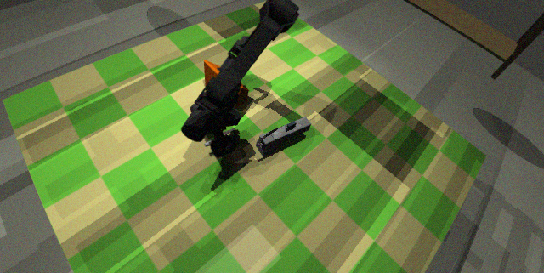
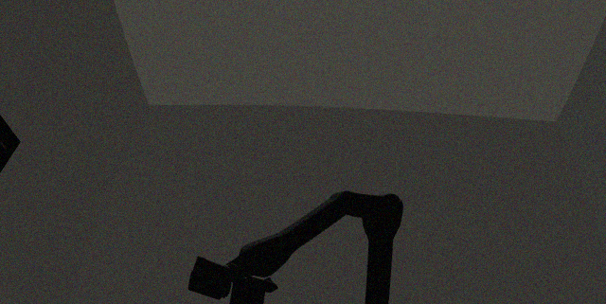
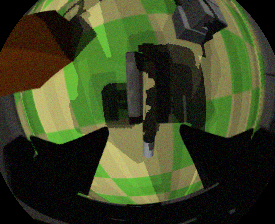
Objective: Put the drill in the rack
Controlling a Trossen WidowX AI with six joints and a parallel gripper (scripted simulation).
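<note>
Now: the drill 10 mm ahead of my gripper tip, 30 mm to the left of it and 10 mm above it. The rest, counted from my gripper tip: grey housing block (140 mm ahead, 180 mm to the left, 10 mm above); then dark key (150 mm ahead, 200 mm to the left, 20 mm above).
</note>
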